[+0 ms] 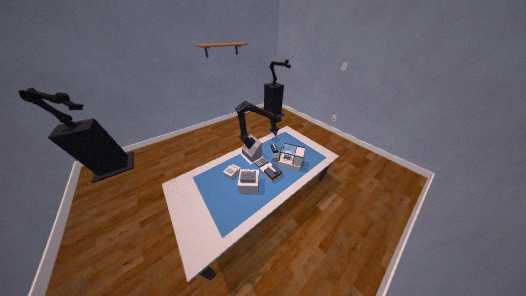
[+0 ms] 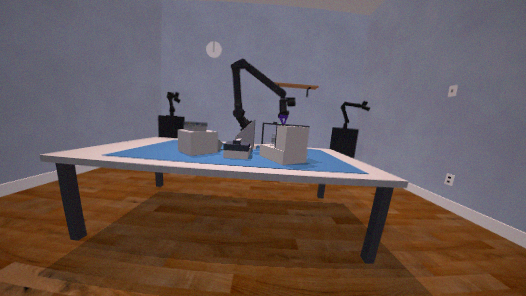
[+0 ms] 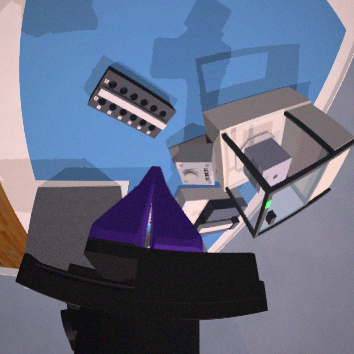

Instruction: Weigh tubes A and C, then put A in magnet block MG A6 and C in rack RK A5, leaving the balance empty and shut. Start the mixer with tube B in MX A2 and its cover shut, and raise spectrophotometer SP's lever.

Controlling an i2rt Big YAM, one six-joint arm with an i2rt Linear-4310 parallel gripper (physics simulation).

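Frame: origin at the arm's base, x ahead, y left, z up, level; metres.
Seen in the pictures: gripper, fingertip midpoint: (image 1: pixel 276 135) (image 3: pixel 155 171); arm's base, link origin: (image 1: pixel 250 143) (image 2: pixel 247 126).
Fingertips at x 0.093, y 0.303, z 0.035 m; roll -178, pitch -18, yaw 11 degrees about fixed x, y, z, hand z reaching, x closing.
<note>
Offsets run from my fingertips to a thing's middle. "pt": to the spot under its first point. Level surfaces: height alone.
My gripper (image 1: pixel 275 133) (image 2: pixel 283 123) (image 3: pixel 155 171) is shut and empty, its purple fingertips together, high above the mat. The dark magnet block {dx +0.007, dy -0.017, dz -0.182 m} (image 1: pixel 274 148) (image 3: pixel 131 102) has two rows of holes and a pale strip; its holes look dark and unfilled. The balance {dx +0.262, dy -0.042, dz -0.094 m} (image 1: pixel 298 162) (image 2: pixel 292 145) (image 3: pixel 257 107) has a black-framed glass chamber with a grey block inside and a green light; whether it is shut is unclear. A device with a dark top {dx +0.288, dy -0.292, dz -0.155 m} (image 1: pixel 272 171) (image 2: pixel 237 150) (image 3: pixel 220 212) stands nearby. A small grid-topped rack {pt dx +0.146, dy -0.301, dz -0.153 m} (image 1: pixel 261 162) is by the arm's base. Tubes A, B and C cannot be made out.
A small grey device with a dial {pt dx +0.186, dy -0.133, dz -0.138 m} (image 1: pixel 276 157) (image 3: pixel 195 165) stands beside the balance. A large white box with a grey gridded top {dx +0.253, dy -0.532, dz -0.111 m} (image 1: pixel 248 185) (image 2: pixel 198 142) and a low white box {dx +0.046, dy -0.625, dz -0.171 m} (image 1: pixel 231 170) stand on the blue mat {dz -0.206 m} (image 1: pixel 215 210). The arm's base (image 1: pixel 251 150) is at the table's edge.
</note>
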